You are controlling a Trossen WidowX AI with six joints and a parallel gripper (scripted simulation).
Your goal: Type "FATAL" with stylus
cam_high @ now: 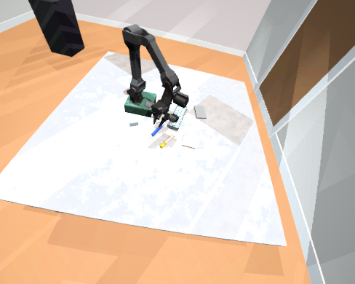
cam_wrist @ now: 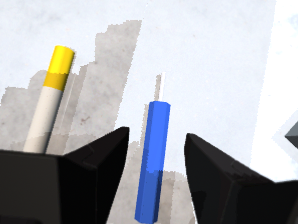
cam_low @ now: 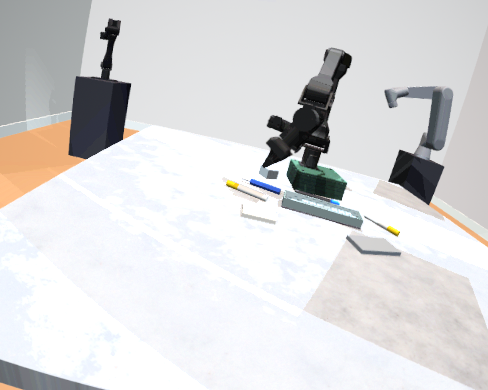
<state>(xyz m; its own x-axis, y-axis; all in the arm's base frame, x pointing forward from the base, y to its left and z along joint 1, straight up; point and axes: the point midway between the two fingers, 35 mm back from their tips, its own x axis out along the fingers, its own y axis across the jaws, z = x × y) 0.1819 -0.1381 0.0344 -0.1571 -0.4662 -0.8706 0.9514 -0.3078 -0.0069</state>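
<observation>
Right now my gripper tip is 10 mm past the blue stylus, 20 mm to the left of it and 60 mm above it. Round my gripper tip: grey stylus tip: 20 mm behind, 50 mm to the right, 60 mm below; small grey block: 150 mm behind, 30 mm to the left, 50 mm below; white block: 200 mm ahead, 60 mm below.
</observation>
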